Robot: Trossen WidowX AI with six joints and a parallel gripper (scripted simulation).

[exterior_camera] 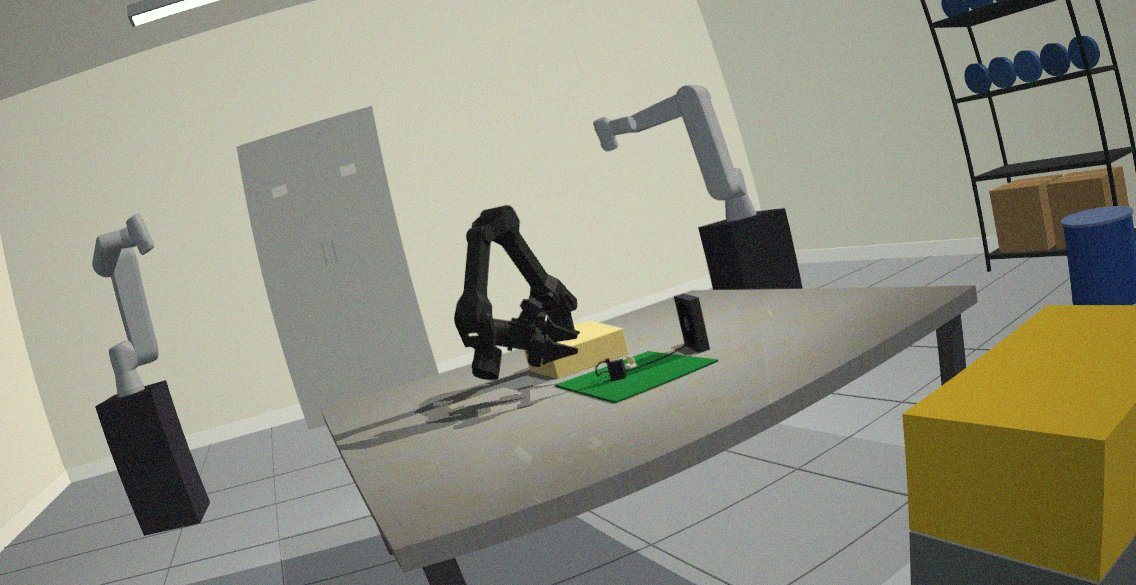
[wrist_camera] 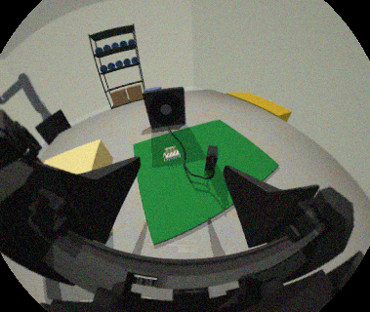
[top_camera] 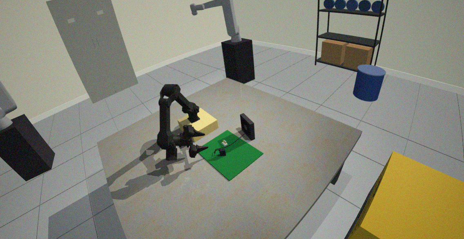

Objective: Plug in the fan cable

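The dark plug is 7 cm ahead of my gripper tip, 5 cm to the left of it and 7 cm below it. From my gripper tip the other things lie so: green board: 7 cm ahead, 8 cm to the left, 10 cm below; black fan: 3 cm ahead, 25 cm to the left, 3 cm below; four-pin fan header: 10 cm to the left, 9 cm below.
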